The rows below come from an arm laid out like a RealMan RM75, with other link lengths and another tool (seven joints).
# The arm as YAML. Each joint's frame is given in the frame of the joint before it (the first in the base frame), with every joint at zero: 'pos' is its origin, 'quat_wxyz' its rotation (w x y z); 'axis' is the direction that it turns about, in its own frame. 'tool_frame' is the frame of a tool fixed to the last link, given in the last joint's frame.
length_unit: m
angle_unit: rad
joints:
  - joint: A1
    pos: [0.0, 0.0, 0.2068]
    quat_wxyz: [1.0, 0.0, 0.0, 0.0]
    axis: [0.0, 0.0, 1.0]
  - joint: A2
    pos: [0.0, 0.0, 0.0]
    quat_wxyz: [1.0, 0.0, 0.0, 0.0]
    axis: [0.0, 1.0, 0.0]
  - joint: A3
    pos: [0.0, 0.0, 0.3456]
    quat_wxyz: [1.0, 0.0, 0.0, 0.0]
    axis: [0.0, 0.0, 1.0]
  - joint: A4
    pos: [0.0, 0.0, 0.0]
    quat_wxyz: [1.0, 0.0, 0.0, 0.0]
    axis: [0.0, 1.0, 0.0]
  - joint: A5
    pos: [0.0, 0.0, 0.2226]
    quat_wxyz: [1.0, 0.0, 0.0, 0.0]
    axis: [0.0, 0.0, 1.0]
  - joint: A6
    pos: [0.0, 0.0, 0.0]
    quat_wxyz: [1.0, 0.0, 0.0, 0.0]
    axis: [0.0, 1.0, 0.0]
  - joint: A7
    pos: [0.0, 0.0, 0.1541]
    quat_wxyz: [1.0, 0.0, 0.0, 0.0]
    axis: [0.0, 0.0, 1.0]
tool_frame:
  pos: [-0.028, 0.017, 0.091]
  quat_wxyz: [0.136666, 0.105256, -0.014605, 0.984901]
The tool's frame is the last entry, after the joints.
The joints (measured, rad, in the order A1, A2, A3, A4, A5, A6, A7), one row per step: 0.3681, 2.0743, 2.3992, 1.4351, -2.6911, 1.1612, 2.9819; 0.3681, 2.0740, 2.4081, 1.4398, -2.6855, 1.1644, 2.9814; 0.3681, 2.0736, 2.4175, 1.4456, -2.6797, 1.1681, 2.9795; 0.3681, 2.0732, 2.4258, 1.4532, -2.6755, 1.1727, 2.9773; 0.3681, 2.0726, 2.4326, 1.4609, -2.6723, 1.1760, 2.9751; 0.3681, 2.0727, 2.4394, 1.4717, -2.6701, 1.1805, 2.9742; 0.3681, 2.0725, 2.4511, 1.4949, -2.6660, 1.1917, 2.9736; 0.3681, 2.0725, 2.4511, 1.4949, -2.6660, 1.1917, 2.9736; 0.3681, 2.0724, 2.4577, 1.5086, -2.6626, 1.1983, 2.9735; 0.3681, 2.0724, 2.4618, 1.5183, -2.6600, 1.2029, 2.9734; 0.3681, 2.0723, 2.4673, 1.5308, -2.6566, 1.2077, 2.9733
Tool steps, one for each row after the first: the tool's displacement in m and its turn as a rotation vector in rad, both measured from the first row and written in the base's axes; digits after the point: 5 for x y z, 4 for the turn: -0.00055, -0.00013, 0.00237, 0.0082, 0.0053, 0.0010; -0.00124, -0.00025, 0.00516, 0.0163, 0.0092, 0.0032; -0.00214, -0.00041, 0.00822, 0.0233, 0.0106, 0.0059; -0.00306, -0.00036, 0.01145, 0.0301, 0.0099, 0.0092; -0.00453, -0.00036, 0.01499, 0.0377, 0.0087, 0.0127; -0.00802, -0.00051, 0.02191, 0.0511, 0.0056, 0.0202; -0.00802, -0.00051, 0.02191, 0.0511, 0.0056, 0.0202; -0.01033, -0.00053, 0.02583, 0.0590, 0.0045, 0.0253; -0.01212, -0.00050, 0.02843, 0.0642, 0.0037, 0.0293; -0.01437, -0.00036, 0.03210, 0.0720, 0.0020, 0.0347
